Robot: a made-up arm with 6 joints.
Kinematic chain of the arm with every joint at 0, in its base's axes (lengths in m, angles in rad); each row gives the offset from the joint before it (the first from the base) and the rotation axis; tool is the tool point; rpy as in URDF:
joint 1: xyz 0.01 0 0.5 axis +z
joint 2: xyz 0.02 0.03 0 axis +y
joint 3: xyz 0.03 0 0.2 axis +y
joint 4: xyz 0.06 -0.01 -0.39 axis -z
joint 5: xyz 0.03 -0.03 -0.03 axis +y
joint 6: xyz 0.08 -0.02 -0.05 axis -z
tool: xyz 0.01 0 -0.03 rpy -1.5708 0 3.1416
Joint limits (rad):
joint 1: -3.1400..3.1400
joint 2: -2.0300..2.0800
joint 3: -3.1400..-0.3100
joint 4: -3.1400..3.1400
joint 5: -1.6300..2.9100
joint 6: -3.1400..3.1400
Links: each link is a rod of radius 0.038 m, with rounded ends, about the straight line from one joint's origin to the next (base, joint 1, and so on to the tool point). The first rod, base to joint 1, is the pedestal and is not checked.
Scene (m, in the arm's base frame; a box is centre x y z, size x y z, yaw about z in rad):
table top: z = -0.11
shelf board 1: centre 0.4 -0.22 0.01 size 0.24 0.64 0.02 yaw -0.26
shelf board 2: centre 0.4 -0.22 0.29 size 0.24 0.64 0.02 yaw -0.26
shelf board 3: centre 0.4 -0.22 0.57 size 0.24 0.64 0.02 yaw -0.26
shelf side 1: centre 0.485 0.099 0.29 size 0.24 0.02 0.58 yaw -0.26
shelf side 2: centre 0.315 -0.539 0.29 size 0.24 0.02 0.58 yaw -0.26
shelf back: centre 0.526 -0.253 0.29 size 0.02 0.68 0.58 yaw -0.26
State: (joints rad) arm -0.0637 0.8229 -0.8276 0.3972 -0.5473 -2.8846
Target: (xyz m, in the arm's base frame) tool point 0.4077 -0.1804 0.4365
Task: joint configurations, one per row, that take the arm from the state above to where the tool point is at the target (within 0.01 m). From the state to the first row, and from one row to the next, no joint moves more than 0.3 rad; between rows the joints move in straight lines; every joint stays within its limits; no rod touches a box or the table.
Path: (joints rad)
1: 0.0474 0.7894 -0.5818 0.3907 -0.6482 -2.8804
2: 0.1585 0.7558 -0.3359 0.3843 -0.7490 -2.8762
3: 0.0714 0.5104 -0.3307 0.6762 -0.9252 -2.8857
4: -0.0157 0.2650 -0.3256 0.9681 -1.1014 -2.8953
5: -0.1028 0.0195 -0.3204 1.2600 -1.2776 -2.9049
6: -0.1900 -0.2259 -0.3152 1.5519 -1.4538 -2.9144
7: -0.2771 -0.4713 -0.3100 1.8438 -1.6300 -2.9240
8: -0.2647 -0.3500 -0.3914 1.5846 -1.4971 -2.9161
9: -0.2524 -0.2286 -0.4728 1.3253 -1.3641 -2.9081
10: -0.2401 -0.1072 -0.5542 1.0661 -1.2312 -2.9002
11: -0.2277 0.0141 -0.6356 0.8068 -1.0983 -2.8922
12: -0.2154 0.1355 -0.7170 0.5476 -0.9653 -2.8843

